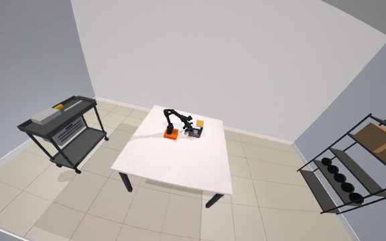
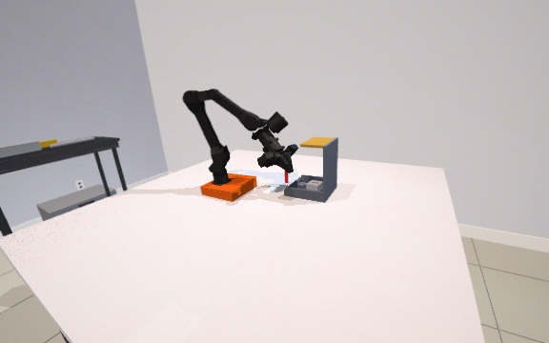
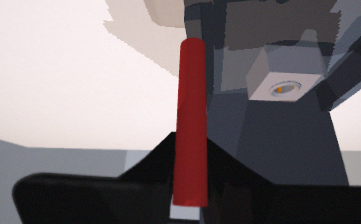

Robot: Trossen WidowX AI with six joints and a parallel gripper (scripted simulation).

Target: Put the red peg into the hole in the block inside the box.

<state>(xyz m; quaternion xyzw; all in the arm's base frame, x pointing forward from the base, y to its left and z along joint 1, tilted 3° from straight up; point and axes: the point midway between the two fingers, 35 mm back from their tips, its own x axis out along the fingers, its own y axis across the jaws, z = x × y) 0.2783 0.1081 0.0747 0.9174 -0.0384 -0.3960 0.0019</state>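
The box wall is 11 cm ahead of my gripper tip, 10 cm to the left of it and 1 cm above it. The rest, counted from my gripper tip: yellow roof 6 cm ahead, 9 cm to the left, 10 cm above; red peg 3 cm behind, 1 cm below.
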